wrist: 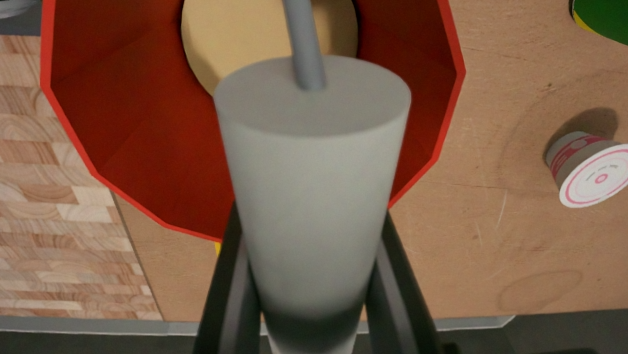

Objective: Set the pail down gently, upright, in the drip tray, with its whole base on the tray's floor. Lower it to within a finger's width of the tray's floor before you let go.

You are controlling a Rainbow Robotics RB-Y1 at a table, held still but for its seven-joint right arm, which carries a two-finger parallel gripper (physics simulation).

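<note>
The red pail (145,150) is seen from above, its wide faceted rim open towards the camera, with a round cream-coloured surface (240,40) inside it. Its pale grey handle grip (315,115) stands over the near part of the pail, with a grey wire (305,45) running from its end. My gripper (311,215) is shut on the handle grip, one dark finger against each side. A small yellow piece (218,248) of what looks like the drip tray shows just below the pail's near rim; the pail and fingers hide the rest. The pail's base and its height are hidden.
A wood-block board (60,235) lies at the left. A white and pink cup (595,175) is at the right on the wooden table top (480,240). Part of a green and yellow object (605,17) shows at the top right. The table's edge runs along the bottom.
</note>
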